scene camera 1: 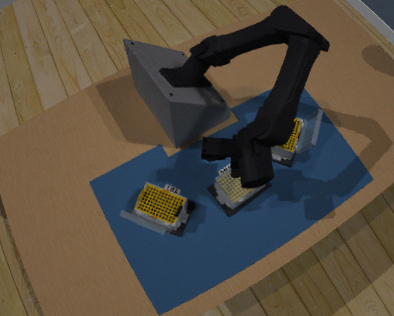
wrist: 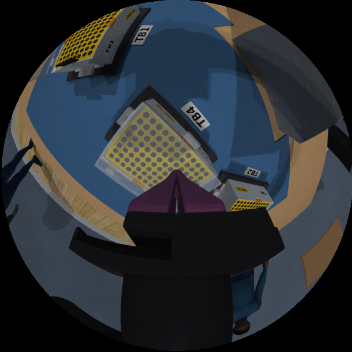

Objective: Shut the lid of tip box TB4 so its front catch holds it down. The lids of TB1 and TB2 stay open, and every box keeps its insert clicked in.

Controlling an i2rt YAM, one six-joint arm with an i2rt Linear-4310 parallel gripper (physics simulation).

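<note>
Tip box TB4 stands on its dark base, with its clear lid lying down over the yellow insert. I cannot tell whether its front catch holds. My gripper is shut and empty, with its purple fingertips over the near edge of the lid in the wrist view. Whether they touch it is unclear, and the arm hides them in the scene view. Tip box TB1 has its lid open. Tip box TB2 has its lid open. Yellow inserts show in both.
The boxes stand on a blue mat on a wooden table. The grey arm mount stands beside the mat. The arm reaches over TB2 and TB4. TB2 stands close to TB4.
</note>
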